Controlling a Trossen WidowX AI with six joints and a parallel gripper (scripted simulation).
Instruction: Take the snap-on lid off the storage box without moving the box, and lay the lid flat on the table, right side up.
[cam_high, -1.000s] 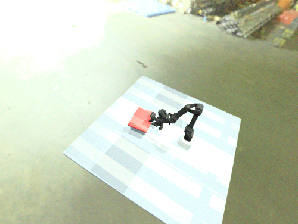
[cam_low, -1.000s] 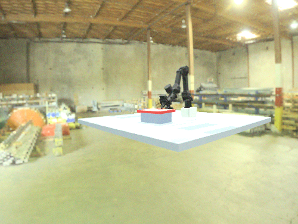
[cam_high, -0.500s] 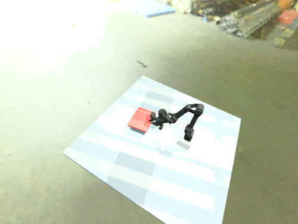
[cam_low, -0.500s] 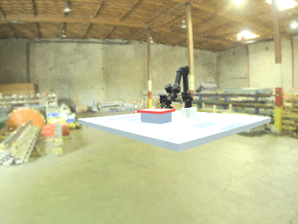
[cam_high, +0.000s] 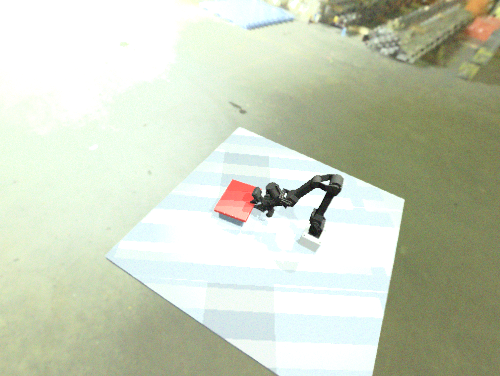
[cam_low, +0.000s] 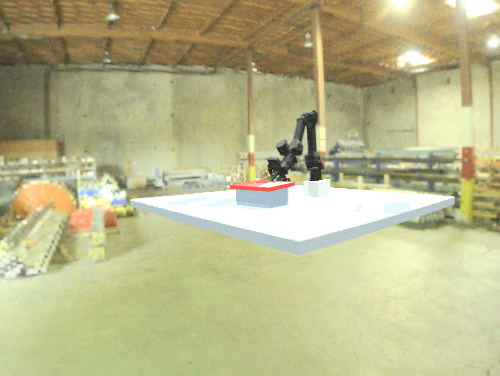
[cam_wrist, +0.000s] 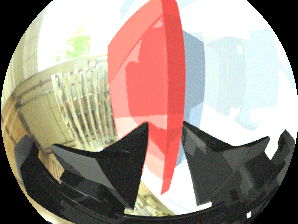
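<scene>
The red lid is 8 cm ahead of my gripper tip and 1 cm to the left of it. From my gripper tip the other things lie so: storage box (8 cm ahead, 1 cm to the left, 5 cm below).
</scene>
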